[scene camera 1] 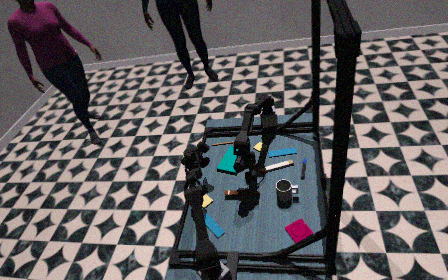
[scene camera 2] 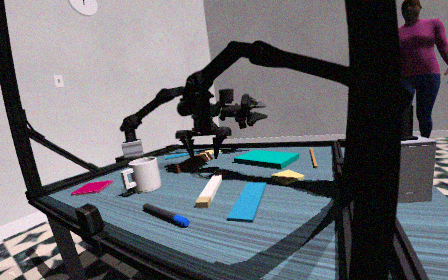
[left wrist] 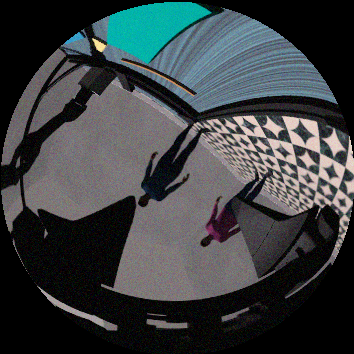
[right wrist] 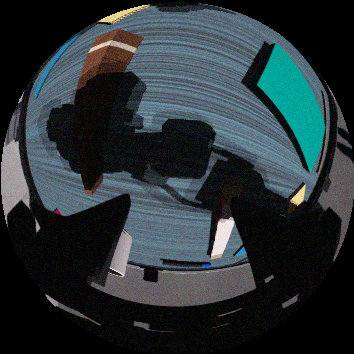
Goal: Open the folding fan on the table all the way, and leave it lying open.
Scene:
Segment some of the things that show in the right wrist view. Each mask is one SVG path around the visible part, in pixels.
The right gripper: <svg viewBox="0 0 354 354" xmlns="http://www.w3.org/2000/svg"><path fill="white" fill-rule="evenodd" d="M7 213L7 229L19 259L36 286L51 298L79 311L93 321L55 306L73 322L102 339L129 349L154 354L201 354L238 345L271 329L294 312L322 281L331 267L341 230L341 218L329 206L317 222L321 208L316 208L296 218L288 218L240 197L232 196L229 208L243 243L254 282L257 283L272 274L274 277L248 292L228 299L199 305L162 306L126 300L90 286L91 282L101 286L105 285L112 256L130 208L129 193L120 194L66 216L50 211L35 202L30 202L32 212L40 226L37 232L34 230L34 217L22 200L19 200ZM133 322L149 323L148 328L152 330L135 326ZM298 294L295 302L282 308L281 303Z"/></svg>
A folding fan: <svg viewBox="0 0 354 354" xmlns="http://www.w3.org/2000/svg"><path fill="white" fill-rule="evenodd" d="M121 29L97 36L83 62L73 102L73 146L76 146L80 175L85 193L93 194L103 181L102 146L103 141L107 139L113 100L115 100L124 70L143 39L142 36Z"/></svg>

